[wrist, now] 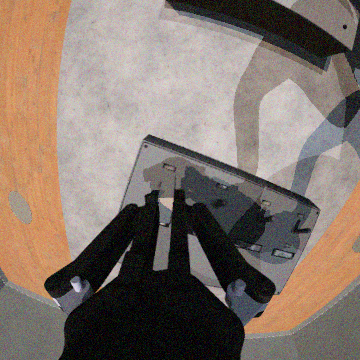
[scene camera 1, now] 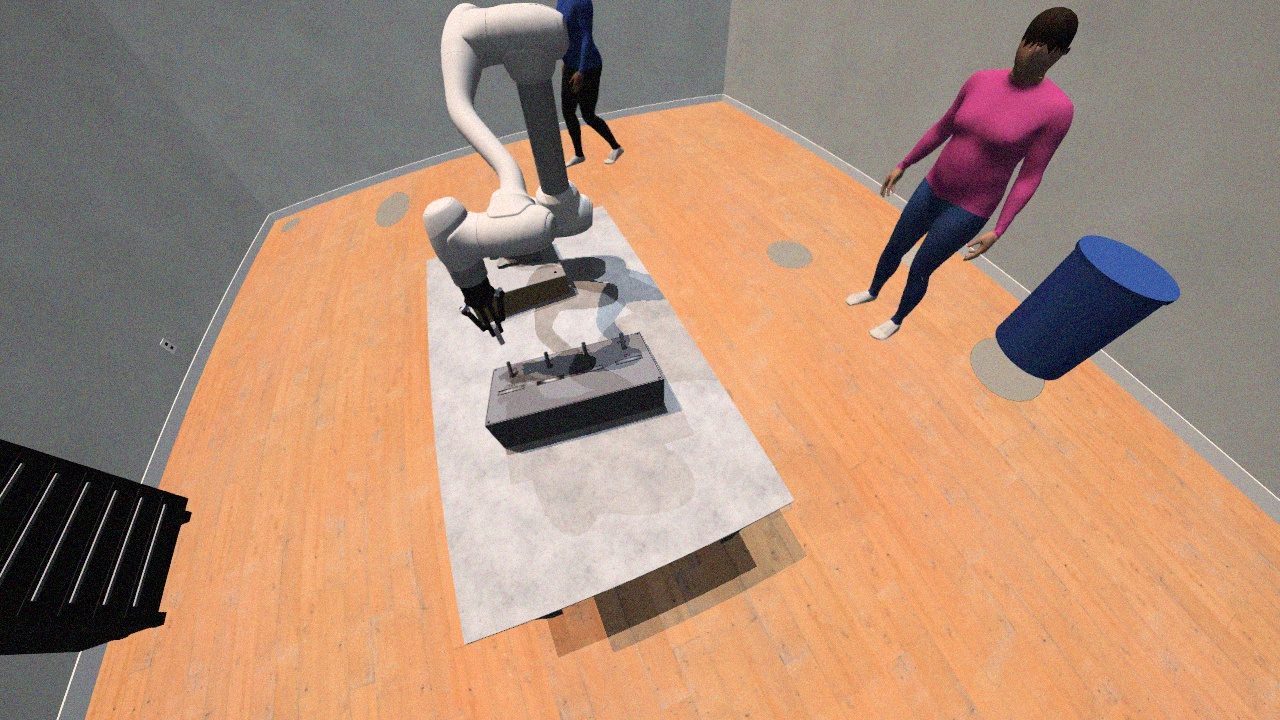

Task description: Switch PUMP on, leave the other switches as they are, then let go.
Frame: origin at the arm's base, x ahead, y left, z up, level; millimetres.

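Where they show: gripper, fingertip midpoint: [wrist: 169, 182] [scene camera 1: 501, 341].
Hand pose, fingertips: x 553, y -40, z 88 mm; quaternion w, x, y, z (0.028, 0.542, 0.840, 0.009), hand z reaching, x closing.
Observation:
Each offset is from my fingertips to the top centre of the thing. "spot": to the spot under its first point. Level surfaces: height alone.
A grey switch box [scene camera 1: 581, 416] [wrist: 140, 190] stands on the pale table. Several upright levers stand in a row on its top: one at the left end @(spot: 50 mm ahead, 6 mm left, 74 mm down) [scene camera 1: 511, 368], two in the middle [scene camera 1: 547, 359] [scene camera 1: 584, 350] and one at the right end @(spot: 36 mm ahead, 358 mm left, 77 mm down) [scene camera 1: 622, 341]. The labels are too blurred to read, so I cannot tell which switch is PUMP or how each is set. My gripper [scene camera 1: 499, 339] [wrist: 169, 182] is shut and empty. It hangs above and behind the box's left end, apart from the left-end lever. In the wrist view the fingers cover part of the panel.
The pale table @(185 mm down) [scene camera 1: 617, 537] [wrist: 110, 90] carries the arm's base at its far end, with a low block [scene camera 1: 537, 288] beside it. A person in pink [scene camera 1: 1006, 125] and a blue barrel [scene camera 1: 1074, 313] are to the right. A person in blue [scene camera 1: 581, 40] is behind the arm. A black slatted object [scene camera 1: 89, 537] is at left.

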